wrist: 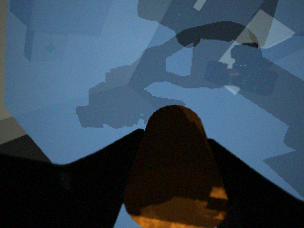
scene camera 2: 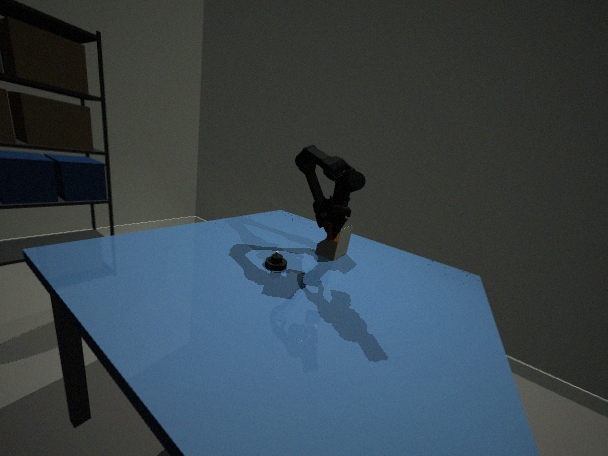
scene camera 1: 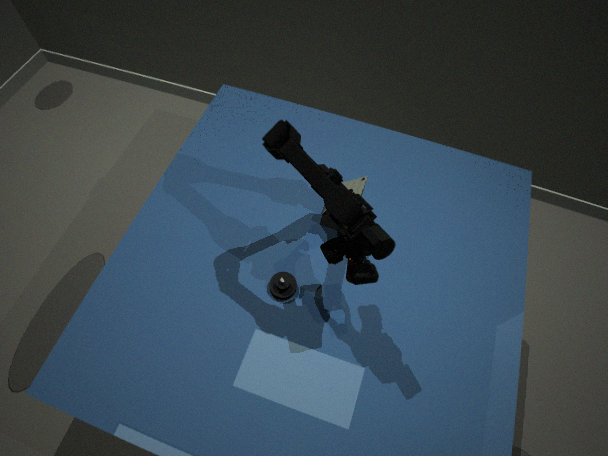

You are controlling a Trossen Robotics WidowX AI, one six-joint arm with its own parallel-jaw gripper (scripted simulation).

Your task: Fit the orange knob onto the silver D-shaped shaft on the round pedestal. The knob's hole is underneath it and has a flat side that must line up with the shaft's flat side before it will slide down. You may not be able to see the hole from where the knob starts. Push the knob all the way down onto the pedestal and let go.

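In the wrist view the gripper appears, and scene camera 2 shows the gripper too; it is carrying an orange knob.
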